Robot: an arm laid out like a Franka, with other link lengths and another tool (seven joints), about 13 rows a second.
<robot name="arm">
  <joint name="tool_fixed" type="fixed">
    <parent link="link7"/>
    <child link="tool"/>
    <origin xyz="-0.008 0.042 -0.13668" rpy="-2.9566 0 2.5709"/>
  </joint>
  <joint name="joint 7" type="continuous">
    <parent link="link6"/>
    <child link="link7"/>
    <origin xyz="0.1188 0 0"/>
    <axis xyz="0 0 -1"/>
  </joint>
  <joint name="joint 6" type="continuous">
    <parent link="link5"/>
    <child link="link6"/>
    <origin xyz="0 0 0"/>
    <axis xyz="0 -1 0"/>
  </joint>
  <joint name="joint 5" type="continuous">
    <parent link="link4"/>
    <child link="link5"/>
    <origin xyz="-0.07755 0 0.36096"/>
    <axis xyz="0 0 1"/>
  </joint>
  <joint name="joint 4" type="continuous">
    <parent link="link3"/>
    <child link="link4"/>
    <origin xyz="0.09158 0 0"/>
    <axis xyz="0 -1 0"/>
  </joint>
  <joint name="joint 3" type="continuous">
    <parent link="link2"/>
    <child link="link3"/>
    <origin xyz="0 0 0.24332"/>
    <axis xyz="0 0 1"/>
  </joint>
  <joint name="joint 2" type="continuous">
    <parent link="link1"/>
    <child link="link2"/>
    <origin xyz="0 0 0"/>
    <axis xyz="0 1 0"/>
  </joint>
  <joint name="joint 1" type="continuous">
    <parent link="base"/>
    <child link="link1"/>
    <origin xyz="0 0 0.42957"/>
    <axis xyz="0 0 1"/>
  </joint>
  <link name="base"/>
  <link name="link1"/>
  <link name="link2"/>
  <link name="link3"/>
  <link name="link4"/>
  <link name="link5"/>
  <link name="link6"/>
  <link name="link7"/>
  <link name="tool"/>
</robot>
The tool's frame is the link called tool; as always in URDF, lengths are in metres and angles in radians. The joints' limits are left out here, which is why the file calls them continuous.
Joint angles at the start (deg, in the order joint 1, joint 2, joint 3, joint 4, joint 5, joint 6, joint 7):
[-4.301, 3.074, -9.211, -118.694, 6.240, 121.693, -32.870]
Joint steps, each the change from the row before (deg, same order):
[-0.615, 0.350, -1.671, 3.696, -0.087, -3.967, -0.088]
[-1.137, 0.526, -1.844, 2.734, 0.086, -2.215, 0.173]
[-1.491, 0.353, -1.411, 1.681, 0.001, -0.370, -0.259]
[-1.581, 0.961, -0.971, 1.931, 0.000, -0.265, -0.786]
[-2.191, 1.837, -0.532, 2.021, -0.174, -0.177, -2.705]
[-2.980, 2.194, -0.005, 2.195, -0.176, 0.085, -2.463]
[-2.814, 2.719, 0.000, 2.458, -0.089, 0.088, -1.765]
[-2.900, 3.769, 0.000, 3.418, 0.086, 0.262, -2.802]
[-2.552, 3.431, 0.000, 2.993, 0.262, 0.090, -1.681]
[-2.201, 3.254, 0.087, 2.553, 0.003, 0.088, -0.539]
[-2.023, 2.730, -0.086, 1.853, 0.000, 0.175, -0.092]
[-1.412, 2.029, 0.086, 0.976, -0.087, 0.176, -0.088]
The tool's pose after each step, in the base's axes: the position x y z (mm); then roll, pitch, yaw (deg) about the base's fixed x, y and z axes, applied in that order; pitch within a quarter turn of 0, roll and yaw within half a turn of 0. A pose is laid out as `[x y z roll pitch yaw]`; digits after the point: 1 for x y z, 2 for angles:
[539.6 -111.7 429.1 -174.17 -0.72 161.61]
[539.0 -140.5 442.2 -174.13 -0.69 158.64]
[536.4 -169.4 451.5 -174.01 0.33 156.06]
[534.2 -195.5 457.2 -173.72 1.16 154.36]
[529.4 -224.2 454.8 -172.97 1.43 154.50]
[523.2 -255.9 450.4 -172.14 1.69 154.14]
[517.5 -285.9 442.5 -171.29 1.62 153.27]
[512.4 -318.4 431.3 -170.30 1.61 153.38]
[506.5 -346.1 419.2 -169.65 1.29 152.66]
[500.7 -368.9 404.8 -168.95 0.63 151.33]
[492.0 -390.1 390.2 -168.36 -0.11 149.53]
[484.9 -402.9 376.0 -167.98 -1.04 148.43]

